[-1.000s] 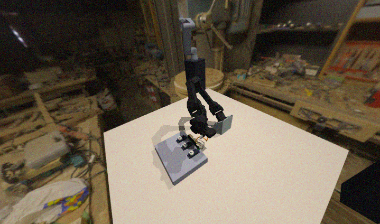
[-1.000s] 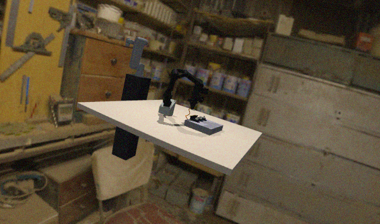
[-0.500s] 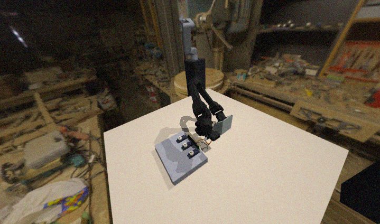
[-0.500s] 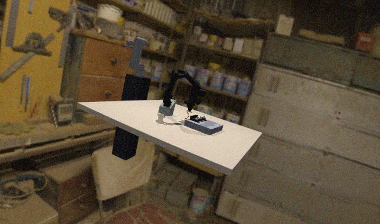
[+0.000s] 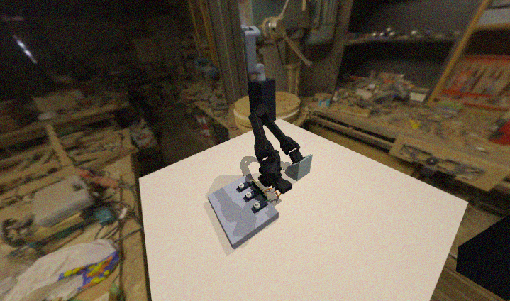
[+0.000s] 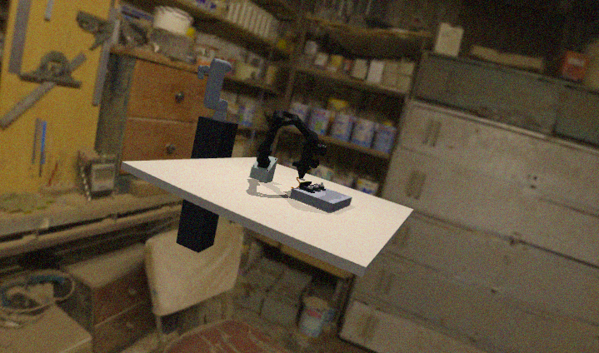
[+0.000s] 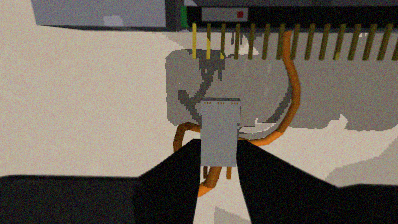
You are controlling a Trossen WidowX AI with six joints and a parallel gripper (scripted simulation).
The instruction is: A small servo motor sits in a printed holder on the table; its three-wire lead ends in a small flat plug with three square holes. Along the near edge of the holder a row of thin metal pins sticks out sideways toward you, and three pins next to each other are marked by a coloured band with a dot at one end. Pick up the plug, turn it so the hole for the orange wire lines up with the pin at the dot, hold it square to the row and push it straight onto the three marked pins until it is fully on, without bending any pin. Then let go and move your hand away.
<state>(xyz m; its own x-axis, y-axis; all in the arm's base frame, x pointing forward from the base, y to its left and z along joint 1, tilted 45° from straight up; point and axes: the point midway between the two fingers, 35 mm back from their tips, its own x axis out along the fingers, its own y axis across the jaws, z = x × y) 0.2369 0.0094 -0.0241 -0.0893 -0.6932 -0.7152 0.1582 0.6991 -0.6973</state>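
Now: the light band 6 cm ahead of my gripper tip and 1 cm to the right of it. The rest, counted from my gripper tip: red dot: 6 cm ahead, 2 cm to the right; grey-blue printed holder: 21 cm ahead, 8 cm to the right, 5 cm below.
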